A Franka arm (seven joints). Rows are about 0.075 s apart.
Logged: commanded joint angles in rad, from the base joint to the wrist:
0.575 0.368 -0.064 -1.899 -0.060 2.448 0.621
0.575 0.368 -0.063 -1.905 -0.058 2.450 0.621
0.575 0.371 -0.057 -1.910 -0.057 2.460 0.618
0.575 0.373 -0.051 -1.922 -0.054 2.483 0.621
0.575 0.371 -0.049 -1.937 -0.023 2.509 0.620
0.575 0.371 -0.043 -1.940 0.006 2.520 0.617
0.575 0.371 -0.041 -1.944 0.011 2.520 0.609
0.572 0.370 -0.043 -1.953 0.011 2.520 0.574
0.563 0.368 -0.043 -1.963 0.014 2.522 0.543
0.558 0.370 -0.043 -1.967 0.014 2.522 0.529
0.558 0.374 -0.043 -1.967 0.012 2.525 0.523
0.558 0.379 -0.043 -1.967 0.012 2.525 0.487
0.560 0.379 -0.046 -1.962 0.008 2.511 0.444
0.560 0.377 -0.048 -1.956 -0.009 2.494 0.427
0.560 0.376 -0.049 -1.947 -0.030 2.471 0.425
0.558 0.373 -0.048 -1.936 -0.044 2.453 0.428
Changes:
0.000 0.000 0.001 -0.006 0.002 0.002 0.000
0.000 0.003 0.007 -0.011 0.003 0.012 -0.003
0.000 0.005 0.013 -0.023 0.006 0.035 0.000
0.000 0.003 0.015 -0.038 0.037 0.061 -0.001
0.000 0.003 0.021 -0.041 0.066 0.072 -0.004
0.000 0.003 0.023 -0.045 0.071 0.072 -0.012
-0.003 0.002 0.021 -0.054 0.071 0.072 -0.047
-0.012 0.000 0.021 -0.064 0.074 0.074 -0.078
-0.017 0.002 0.021 -0.068 0.074 0.074 -0.092
-0.017 0.006 0.021 -0.068 0.072 0.077 -0.098
-0.017 0.011 0.021 -0.068 0.072 0.077 -0.134
-0.015 0.011 0.018 -0.063 0.068 0.063 -0.177
-0.015 0.009 0.016 -0.057 0.051 0.046 -0.194
-0.015 0.008 0.015 -0.048 0.030 0.023 -0.196
-0.017 0.005 0.016 -0.037 0.016 0.005 -0.193

